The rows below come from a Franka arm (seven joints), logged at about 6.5 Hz.
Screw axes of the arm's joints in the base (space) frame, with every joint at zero. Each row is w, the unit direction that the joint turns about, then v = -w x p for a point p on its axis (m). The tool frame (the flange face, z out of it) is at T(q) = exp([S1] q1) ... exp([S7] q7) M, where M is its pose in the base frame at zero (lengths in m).
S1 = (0, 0, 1, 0.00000, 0.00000, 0.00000)
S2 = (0, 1, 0, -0.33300, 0.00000, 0.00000)
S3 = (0, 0, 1, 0.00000, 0.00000, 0.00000)
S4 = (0, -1, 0, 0.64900, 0.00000, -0.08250)
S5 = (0, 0, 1, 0.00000, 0.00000, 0.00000)
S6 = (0, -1, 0, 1.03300, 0.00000, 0.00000)
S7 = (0, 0, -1, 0.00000, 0.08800, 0.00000)
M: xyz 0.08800 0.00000 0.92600 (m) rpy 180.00 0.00 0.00 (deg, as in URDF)
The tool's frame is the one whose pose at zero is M.
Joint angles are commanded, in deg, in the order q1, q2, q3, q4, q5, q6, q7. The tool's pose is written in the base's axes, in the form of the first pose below.
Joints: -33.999 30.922 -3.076 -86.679 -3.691 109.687 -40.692
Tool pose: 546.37, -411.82, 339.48, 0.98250, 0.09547, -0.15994, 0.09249, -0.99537, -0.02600
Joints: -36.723 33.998 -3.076 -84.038 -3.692 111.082 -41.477
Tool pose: 536.85, -444.98, 325.04, 0.98682, 0.06388, -0.14866, 0.06225, -0.99794, -0.01560
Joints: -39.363 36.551 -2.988 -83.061 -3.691 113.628 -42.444
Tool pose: 522.97, -473.59, 304.82, 0.98990, 0.03925, -0.13621, 0.03869, -0.99923, -0.00676
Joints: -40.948 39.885 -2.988 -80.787 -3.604 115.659 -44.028
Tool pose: 518.47, -494.87, 284.09, 0.99138, 0.04156, -0.12425, 0.04207, -0.99911, 0.00147
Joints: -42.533 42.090 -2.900 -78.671 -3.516 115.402 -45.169
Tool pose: 510.00, -512.40, 272.66, 0.99115, 0.03585, -0.12785, 0.03539, -0.99936, -0.00586
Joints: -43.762 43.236 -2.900 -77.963 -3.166 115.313 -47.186
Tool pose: 500.28, -523.96, 263.59, 0.99032, 0.04819, -0.13019, 0.04595, -0.99874, -0.02011
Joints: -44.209 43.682 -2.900 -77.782 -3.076 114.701 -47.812
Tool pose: 495.49, -527.09, 258.56, 0.98893, 0.05137, -0.13924, 0.04714, -0.99833, -0.03353
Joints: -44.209 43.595 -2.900 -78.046 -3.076 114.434 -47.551
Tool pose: 494.32, -526.03, 257.26, 0.98839, 0.04708, -0.14447, 0.04190, -0.99837, -0.03865
